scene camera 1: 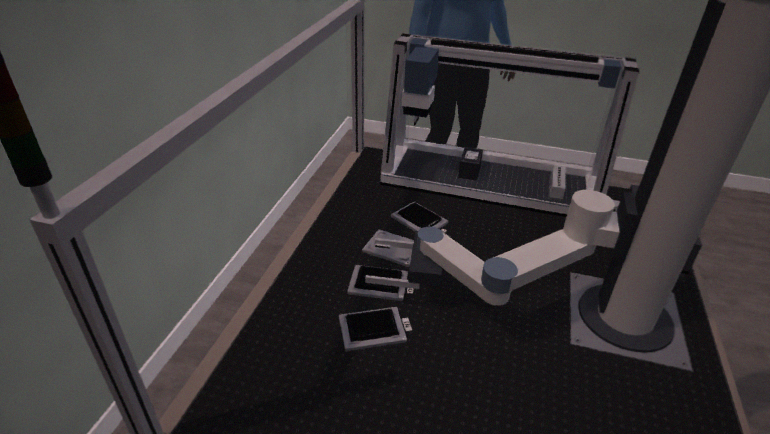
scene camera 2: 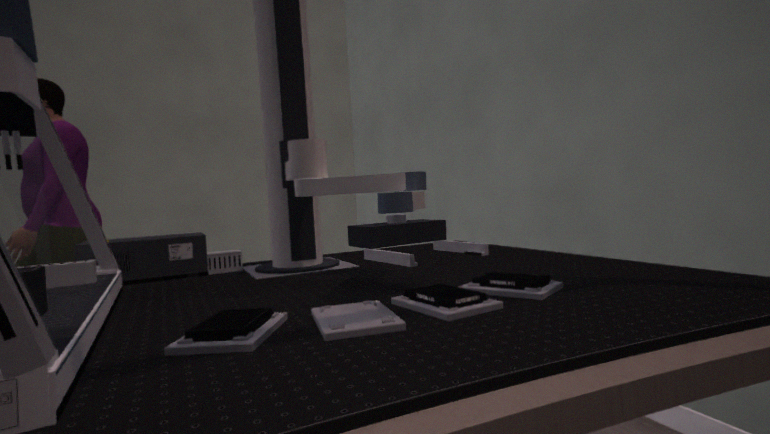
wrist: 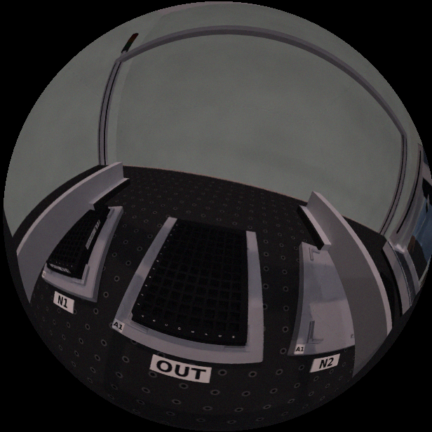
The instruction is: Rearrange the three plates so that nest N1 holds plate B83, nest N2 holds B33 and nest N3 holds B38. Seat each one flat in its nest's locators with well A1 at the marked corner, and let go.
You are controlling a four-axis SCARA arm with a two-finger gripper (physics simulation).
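Seen in the pictures: gripper, fingertip midpoint: (scene camera 1: 370,259) (scene camera 2: 451,254); arm's base at its link origin: (scene camera 1: 623,319) (scene camera 2: 298,270).
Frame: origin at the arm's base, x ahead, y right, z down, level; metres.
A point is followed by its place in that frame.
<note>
My gripper (scene camera 1: 377,262) @[x 0.724, y -0.086, z -0.106 m] (scene camera 2: 451,257) @[x 0.724, y -0.086, z -0.106 m] (wrist: 210,180) is wide open and empty, raised above the OUT nest (scene camera 1: 352,283) @[x 0.770, y -0.115, z -0.025 m] (scene camera 2: 447,314) @[x 0.786, y -0.033, z -0.024 m] (wrist: 255,300). A black plate (scene camera 1: 380,279) (scene camera 2: 444,295) @[x 0.727, y -0.065, z -0.039 m] (wrist: 200,280) lies in that nest, looking flat. Nest N1 (scene camera 1: 374,345) @[x 0.642, y -0.314, z -0.021 m] (scene camera 2: 539,294) @[x 0.761, y -0.240, z -0.023 m] (wrist: 102,260) holds another black plate (scene camera 1: 370,324) @[x 0.669, y -0.261, z -0.035 m] (scene camera 2: 512,280) @[x 0.692, y -0.240, z -0.038 m] (wrist: 75,245). Nest N2 (scene camera 1: 396,257) @[x 0.677, y 0.038, z -0.025 m] (scene camera 2: 358,318) @[x 0.728, y 0.093, z -0.025 m] (wrist: 325,300) is empty. The nest beyond it (scene camera 1: 404,222) @[x 0.699, y 0.227, z -0.023 m] (scene camera 2: 210,349) @[x 0.728, y 0.308, z -0.019 m] holds a third black plate (scene camera 1: 420,214) @[x 0.653, y 0.269, z -0.039 m] (scene camera 2: 231,323) @[x 0.684, y 0.275, z -0.039 m]; its label is unreadable. The plates' codes cannot be read.
A gantry frame (scene camera 1: 517,200) @[x 0.337, y 0.450, z -0.047 m] with a dark deck stands at the back in scene camera 1. The arm's column (scene camera 1: 684,177) @[x 0.025, y -0.071, z -0.507 m] (scene camera 2: 269,134) @[x 0.034, y 0.067, z -0.406 m] stands on the table. A rail fence (scene camera 1: 215,105) @[x 1.006, y -0.287, z -0.620 m] runs along the left. A person (scene camera 1: 458,21) stands behind the gantry.
</note>
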